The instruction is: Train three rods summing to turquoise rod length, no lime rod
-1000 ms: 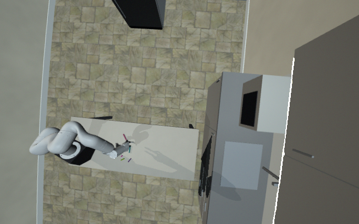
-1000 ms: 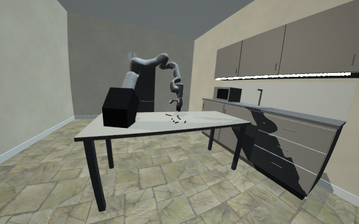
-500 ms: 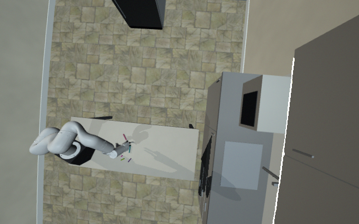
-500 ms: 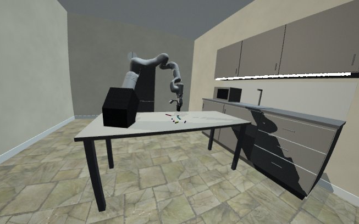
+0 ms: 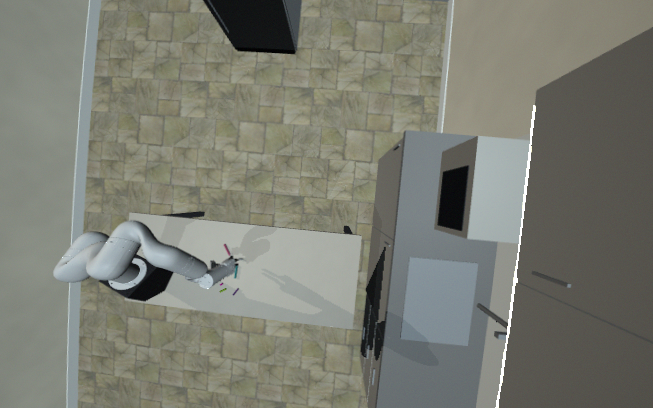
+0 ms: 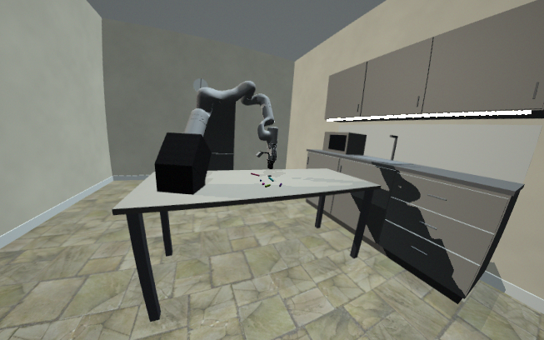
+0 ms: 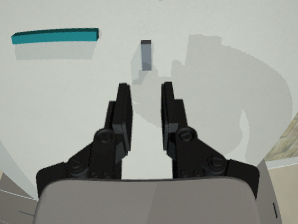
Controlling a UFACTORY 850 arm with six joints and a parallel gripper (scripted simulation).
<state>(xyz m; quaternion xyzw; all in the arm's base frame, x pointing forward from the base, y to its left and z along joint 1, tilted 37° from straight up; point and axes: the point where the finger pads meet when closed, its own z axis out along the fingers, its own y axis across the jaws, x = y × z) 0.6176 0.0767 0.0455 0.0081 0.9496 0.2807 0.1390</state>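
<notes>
Right now my hand is 8 cm above the grey rod. The rest, counted from my hand: turquoise rod 3 cm behind, 10 cm to the right, 8 cm below; small blue rod 12 cm behind, 12 cm to the right, 8 cm below; pink rod 11 cm behind, 6 cm to the left, 8 cm below.
</notes>
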